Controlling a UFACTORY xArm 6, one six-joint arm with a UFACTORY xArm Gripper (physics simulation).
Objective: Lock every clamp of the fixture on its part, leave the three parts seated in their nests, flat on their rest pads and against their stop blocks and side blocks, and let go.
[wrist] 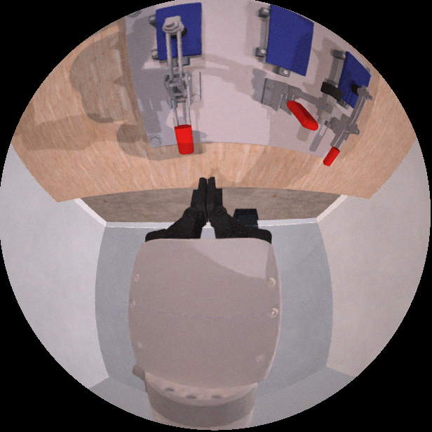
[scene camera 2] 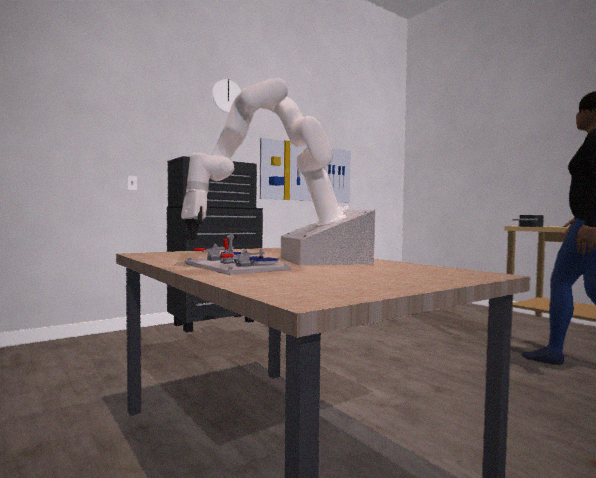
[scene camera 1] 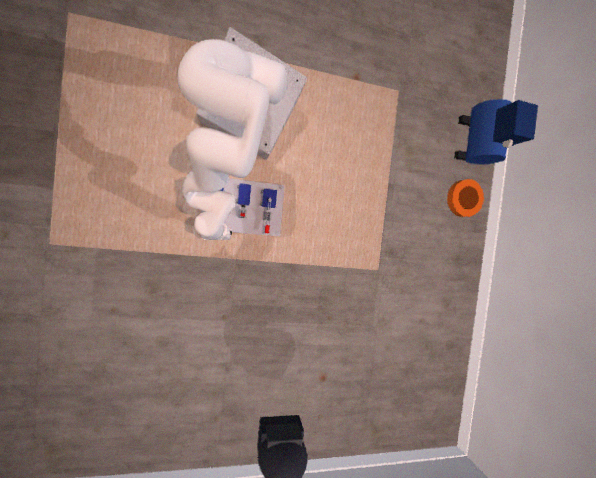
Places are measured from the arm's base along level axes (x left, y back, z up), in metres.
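Pixels of known places: gripper, fingertip midpoint: (scene camera 2: 191,240); arm's base, origin of the base link: (scene camera 2: 331,221).
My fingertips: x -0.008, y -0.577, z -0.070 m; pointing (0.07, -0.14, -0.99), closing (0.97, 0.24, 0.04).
For each thing: its middle in the pictures, then the offset to it from my fingertips. Level surfaces: height alone.
- grey fixture plate, body centre: (scene camera 2: 235,264) (scene camera 1: 243,206) dx +0.063, dy +0.141, dz -0.086 m
- middle part, body centre: (scene camera 1: 244,194) dx +0.055, dy +0.193, dz -0.067 m
- wooden table, its level: dz -0.093 m
The grey fixture plate (scene camera 1: 255,227) (scene camera 2: 240,270) (wrist: 225,110) holds three blue parts. In the wrist view, the left clamp's arm lies over the left part (wrist: 192,40), its red handle (wrist: 184,139) pointing outward. The middle part (wrist: 290,40) (scene camera 1: 244,194) is uncovered; its clamp's arm is raised, with black pad (wrist: 331,91) off the part and red handle (wrist: 302,115) (scene camera 2: 226,244) standing up. The right clamp's arm reaches over the right part (wrist: 350,70), its red handle (wrist: 331,156) (scene camera 1: 267,229) outward. My gripper (wrist: 208,186) (scene camera 2: 192,237) is shut and empty, above the plate's handle side. Pad contact is unclear.
The wooden table (scene camera 1: 340,200) (scene camera 2: 400,285) (wrist: 100,165) carries the fixture and the arm's grey wedge base (scene camera 1: 285,110) (scene camera 2: 345,245). The arm hides the fixture's left end in the overhead view. A dark cabinet (scene camera 2: 235,220) stands behind the table; a person (scene camera 2: 582,175) stands at right.
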